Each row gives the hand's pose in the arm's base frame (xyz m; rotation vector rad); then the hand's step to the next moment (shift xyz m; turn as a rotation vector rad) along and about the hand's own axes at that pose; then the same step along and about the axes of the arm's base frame.
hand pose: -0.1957 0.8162 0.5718 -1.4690 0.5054 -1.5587
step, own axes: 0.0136 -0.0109 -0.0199 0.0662 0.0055 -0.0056
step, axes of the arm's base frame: -0.0206 -0.0112 0.0122 0.0044 -0.0584 0.0319
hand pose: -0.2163 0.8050 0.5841 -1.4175 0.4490 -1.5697
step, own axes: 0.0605 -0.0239 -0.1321 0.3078 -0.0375 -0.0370
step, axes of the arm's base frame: -0.1233 -0.0785 0.0182 -0.0140 -0.2438 0.1946
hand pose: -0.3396 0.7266 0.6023 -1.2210 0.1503 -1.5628
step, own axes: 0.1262 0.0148 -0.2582 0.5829 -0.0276 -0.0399
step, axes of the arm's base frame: -0.1677 -0.2280 -0.0520 0.0244 -0.4647 0.3544
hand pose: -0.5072 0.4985 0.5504 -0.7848 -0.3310 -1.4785
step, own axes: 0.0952 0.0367 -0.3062 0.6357 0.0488 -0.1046
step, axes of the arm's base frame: -0.0344 -0.2734 -0.1680 0.0864 -0.5535 0.3218
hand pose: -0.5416 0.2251 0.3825 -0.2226 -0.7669 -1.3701
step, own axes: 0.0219 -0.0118 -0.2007 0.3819 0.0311 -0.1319
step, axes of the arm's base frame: 0.0614 -0.1333 -0.1391 0.0784 -0.3711 0.1425
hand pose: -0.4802 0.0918 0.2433 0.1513 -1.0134 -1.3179
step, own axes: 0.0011 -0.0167 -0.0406 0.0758 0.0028 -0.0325
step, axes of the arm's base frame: 0.0155 -0.0238 -0.0335 0.0174 -0.0775 0.0225
